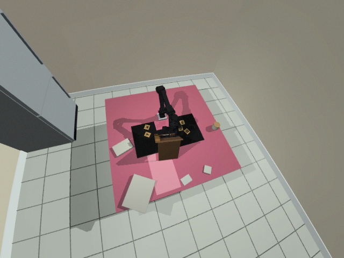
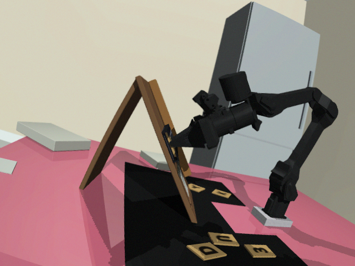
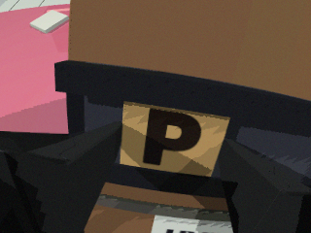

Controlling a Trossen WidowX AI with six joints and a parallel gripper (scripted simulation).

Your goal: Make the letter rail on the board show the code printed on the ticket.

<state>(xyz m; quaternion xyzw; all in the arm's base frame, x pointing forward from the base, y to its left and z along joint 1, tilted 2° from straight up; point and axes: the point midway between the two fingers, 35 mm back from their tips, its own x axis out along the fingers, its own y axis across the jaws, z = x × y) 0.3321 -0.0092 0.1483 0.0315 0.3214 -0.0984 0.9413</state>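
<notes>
Now: gripper tip 9 cm above the white ticket, 6 cm past it and 3 cm to the left of it. Also, from my gripper tip: black mat: 16 cm below, 15 cm behind.
</notes>
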